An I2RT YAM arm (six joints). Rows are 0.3 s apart.
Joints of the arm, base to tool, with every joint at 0 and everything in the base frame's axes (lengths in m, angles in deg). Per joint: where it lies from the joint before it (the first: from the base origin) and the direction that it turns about. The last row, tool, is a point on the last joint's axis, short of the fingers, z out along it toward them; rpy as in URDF.
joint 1: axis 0 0 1 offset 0 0 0.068
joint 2: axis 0 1 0 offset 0.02 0.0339 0.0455
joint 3: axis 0 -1 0 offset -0.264 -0.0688 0
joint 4: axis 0 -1 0 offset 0.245 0.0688 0.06
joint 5: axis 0 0 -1 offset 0.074 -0.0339 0.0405
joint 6: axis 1 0 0 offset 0.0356 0 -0.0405
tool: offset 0 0 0 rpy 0 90 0
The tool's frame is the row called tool.
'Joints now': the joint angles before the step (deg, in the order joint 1, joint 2, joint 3, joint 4, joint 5, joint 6). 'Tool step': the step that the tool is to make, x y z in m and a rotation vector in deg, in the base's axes. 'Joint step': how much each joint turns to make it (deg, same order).
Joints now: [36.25, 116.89, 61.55, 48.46, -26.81, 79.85]
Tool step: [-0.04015, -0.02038, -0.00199, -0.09, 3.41, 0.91]
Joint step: [1.07, -7.53, -11.39, 2.08, -0.11, 2.21]
